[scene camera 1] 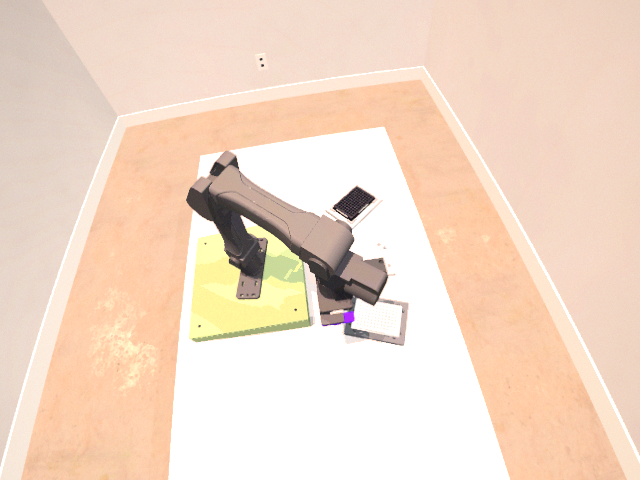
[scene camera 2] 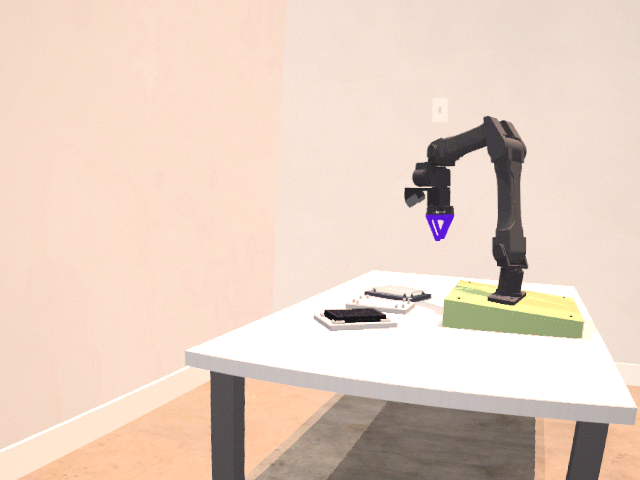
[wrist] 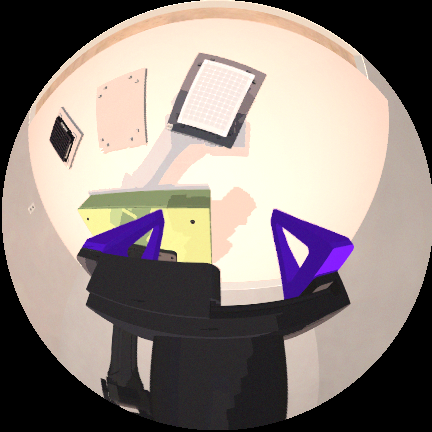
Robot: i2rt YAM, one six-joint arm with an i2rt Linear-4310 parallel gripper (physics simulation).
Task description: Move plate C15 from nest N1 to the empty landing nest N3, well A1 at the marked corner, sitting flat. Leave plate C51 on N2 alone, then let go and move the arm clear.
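A white gridded plate sits in a dark grey nest. A black plate sits on a white nest. An empty pale nest with small pegs lies between them; the arm partly hides it in scene camera 1. No plate or nest labels are readable, nor is the marked corner. My gripper is open and empty, high above the table, beside the white plate on the side toward the arm's base.
The arm stands on a yellow-green block with a raised edge facing the nests. The white table carries the block and all three nests. The arm's upper links reach over the block in scene camera 1.
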